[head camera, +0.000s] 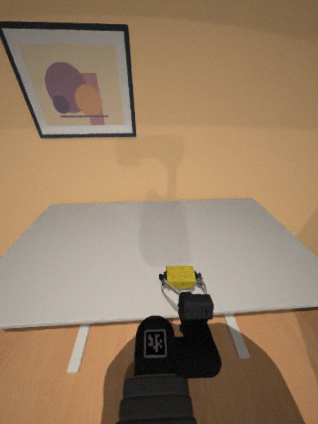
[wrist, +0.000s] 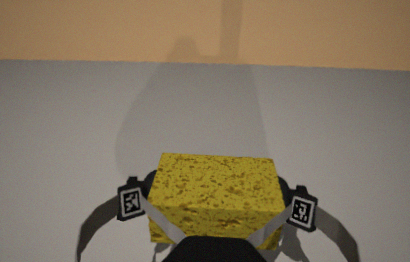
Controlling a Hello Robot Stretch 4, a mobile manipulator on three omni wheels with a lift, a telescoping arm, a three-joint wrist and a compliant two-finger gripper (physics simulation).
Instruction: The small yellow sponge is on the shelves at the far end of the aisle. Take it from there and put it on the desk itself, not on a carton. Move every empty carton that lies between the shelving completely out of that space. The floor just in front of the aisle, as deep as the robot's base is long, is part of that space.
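Frame: origin at the robot's base, x ahead, y left, z up, level; centimetres.
Seen in the pictures: hand, tool point: (head camera: 179, 275) (wrist: 215, 192).
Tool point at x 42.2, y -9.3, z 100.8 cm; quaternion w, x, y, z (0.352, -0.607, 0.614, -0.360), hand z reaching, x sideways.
A point is followed by its place in that frame.
The small yellow sponge (head camera: 180, 274) @(x 41.2, y -9.2, z 102.9 cm) (wrist: 215, 182) @(x 41.1, y -9.2, z 102.9 cm) is between the two fingertips of my gripper (head camera: 180, 279) @(x 42.2, y -9.3, z 100.8 cm) (wrist: 217, 195) @(x 42.2, y -9.3, z 100.8 cm), which is shut on it. Both fingertips press against the sponge's sides. Sponge and gripper are over the near part of the white-grey desk top (head camera: 90, 260) @(x 56.4, y 30.0, z 92.2 cm) (wrist: 60, 120) @(x 68.1, y 20.5, z 92.2 cm), a little right of its middle in the head camera view. Whether the sponge's underside touches the desk cannot be told. The shelves and the cartons do not show in these views.
An orange-tan wall (head camera: 235, 125) @(x 116.3, y -51.1, z 141.1 cm) (wrist: 325, 30) @(x 116.0, y -44.7, z 102.5 cm) stands behind the desk, with a framed picture (head camera: 131, 90) @(x 111.0, y 10.4, z 157.6 cm) at the upper left. Two pale desk feet (head camera: 79, 347) (head camera: 236, 336) show on the wooden floor (head camera: 35, 375) @(x 33.1, y 85.0, z -2.8 cm) below the desk's front edge. The arm's shadow falls across desk and wall.
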